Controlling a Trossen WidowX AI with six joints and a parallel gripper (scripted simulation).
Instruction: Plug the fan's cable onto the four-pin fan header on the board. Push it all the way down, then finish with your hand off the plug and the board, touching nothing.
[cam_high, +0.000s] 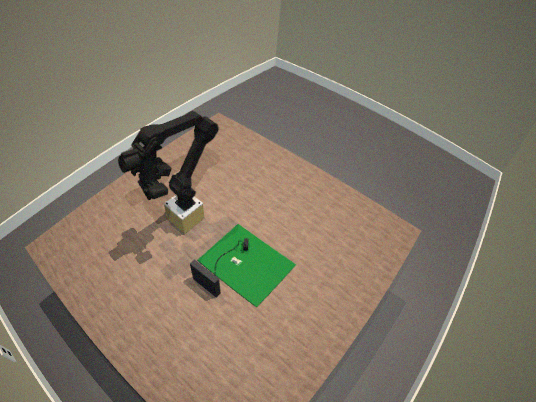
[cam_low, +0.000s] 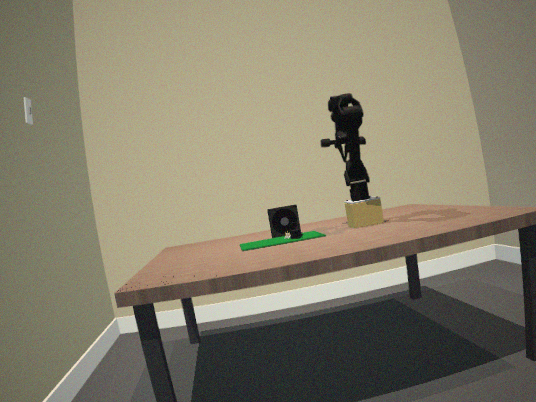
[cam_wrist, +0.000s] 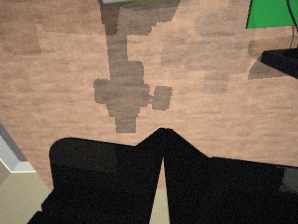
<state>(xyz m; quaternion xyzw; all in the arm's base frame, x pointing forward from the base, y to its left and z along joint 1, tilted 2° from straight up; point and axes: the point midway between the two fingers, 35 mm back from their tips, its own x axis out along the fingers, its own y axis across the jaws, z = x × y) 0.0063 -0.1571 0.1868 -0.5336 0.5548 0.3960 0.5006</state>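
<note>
Right now my gripper tip is 270 mm short of the dark plug, 230 mm to the right of it and 240 mm above it. Round my gripper tip: white four-pin header 290 mm ahead, 160 mm to the left, 260 mm below; then green board 320 mm ahead, 180 mm to the left, 270 mm below; then black fan 290 mm ahead, 200 mm below.
</note>
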